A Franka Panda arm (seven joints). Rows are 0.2 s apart.
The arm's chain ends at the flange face. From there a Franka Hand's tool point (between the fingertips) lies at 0.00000 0.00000 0.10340 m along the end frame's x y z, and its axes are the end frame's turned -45 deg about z.
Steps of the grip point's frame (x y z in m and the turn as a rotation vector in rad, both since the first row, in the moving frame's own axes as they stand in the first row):
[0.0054 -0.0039 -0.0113 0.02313 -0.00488 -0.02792]
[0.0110 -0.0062 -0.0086 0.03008 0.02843 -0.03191]
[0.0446 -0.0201 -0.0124 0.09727 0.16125 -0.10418]
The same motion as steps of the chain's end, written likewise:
[0.0031 -0.0053 -0.0113 0.01290 -0.01981 -0.02792]
[0.0036 -0.0079 -0.0085 0.04137 -0.00117 -0.03191]
[0.0137 -0.0268 -0.0106 0.18280 0.04524 -0.10418]

